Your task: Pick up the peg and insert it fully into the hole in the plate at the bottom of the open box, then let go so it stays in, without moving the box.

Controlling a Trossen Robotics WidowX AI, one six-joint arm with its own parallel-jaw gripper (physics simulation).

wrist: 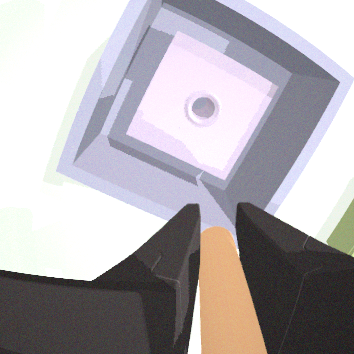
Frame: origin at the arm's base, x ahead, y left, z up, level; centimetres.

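Seen in the pictures: gripper, fingertip midpoint: [217, 215].
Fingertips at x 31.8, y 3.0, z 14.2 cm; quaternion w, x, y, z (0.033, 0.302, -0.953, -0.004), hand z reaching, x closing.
Note:
A point is followed by its place in that frame.
My gripper [217, 215] @(x 31.8, y 3.0, z 14.2 cm) is shut on the orange peg [225, 295] @(x 32.1, y 3.2, z 18.0 cm), whose rounded end shows between the two black fingers at the bottom middle of the wrist view. The open box [295, 130] @(x 25.1, y -1.7, z 2.1 cm), grey inside with a pale lavender rim, fills the upper middle, turned at an angle. At its bottom lies the pale pink plate [170, 95] @(x 34.4, y 1.8, z 0.5 cm) with a round hole [203, 107] near its middle. The fingertips and the peg's end overlap the box's near wall and corner in the view; the peg is outside the hole. How high the peg is over the box is hard to tell.
The box's four walls stand up around the plate, with the near rim [117, 196] @(x 34.0, y 9.3, z 4.4 cm) running toward the fingertips. A bright white surface [35, 125] @(x 44.6, y 12.2, z -5.3 cm) surrounds the box. A green patch [345, 232] @(x 7.6, y 3.2, z -3.0 cm) shows at the right edge.

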